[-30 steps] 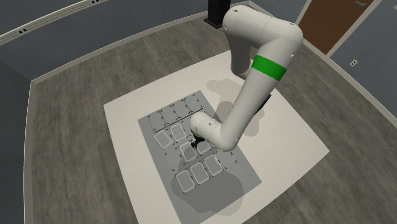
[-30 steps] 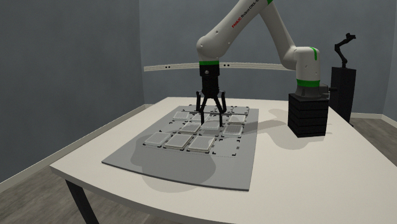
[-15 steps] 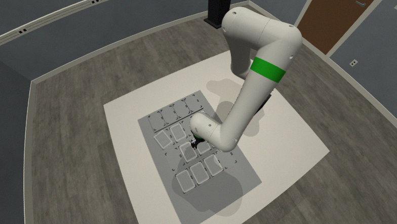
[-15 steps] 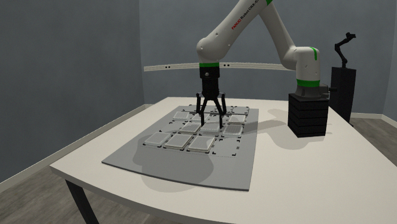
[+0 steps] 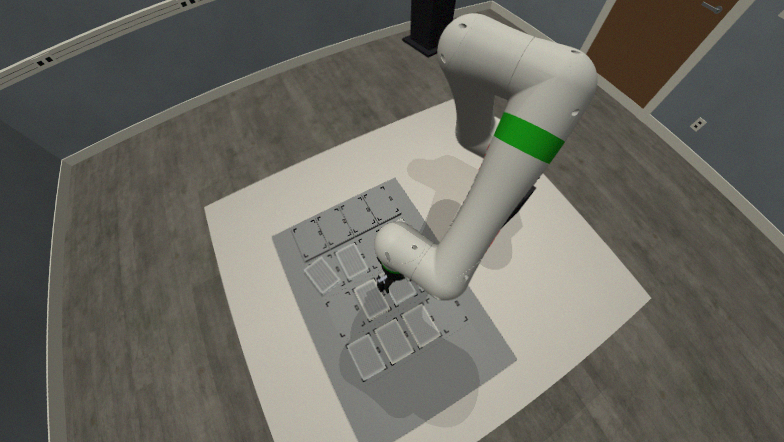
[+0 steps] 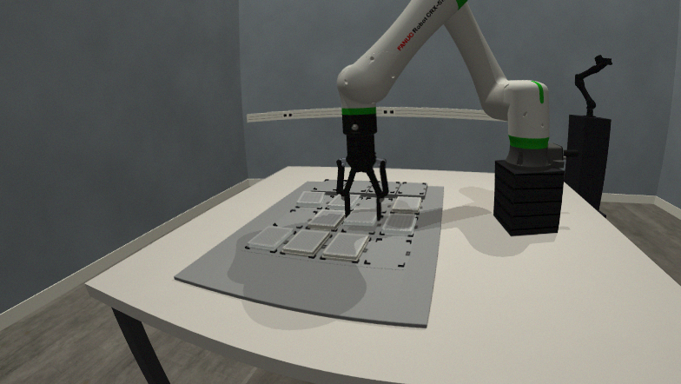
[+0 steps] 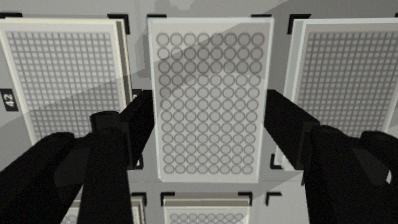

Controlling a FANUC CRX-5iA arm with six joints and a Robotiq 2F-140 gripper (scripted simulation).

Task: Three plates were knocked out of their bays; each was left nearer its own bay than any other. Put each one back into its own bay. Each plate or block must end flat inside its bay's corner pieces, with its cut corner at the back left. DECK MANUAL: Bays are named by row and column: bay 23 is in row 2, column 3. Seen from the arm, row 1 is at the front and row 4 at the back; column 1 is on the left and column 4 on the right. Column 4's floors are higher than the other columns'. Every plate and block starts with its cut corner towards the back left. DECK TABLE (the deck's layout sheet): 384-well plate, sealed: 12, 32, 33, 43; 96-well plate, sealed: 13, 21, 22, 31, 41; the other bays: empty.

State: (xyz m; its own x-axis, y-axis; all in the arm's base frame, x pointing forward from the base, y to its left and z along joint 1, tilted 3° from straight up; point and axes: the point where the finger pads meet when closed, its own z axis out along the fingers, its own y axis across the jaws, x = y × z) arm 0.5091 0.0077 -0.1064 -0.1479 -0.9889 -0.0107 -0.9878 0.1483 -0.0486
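Right now the plate is 20 mm below my hand. From my hand the other things lie so: label 43 (140 mm ahead, 190 mm to the right, 40 mm below).
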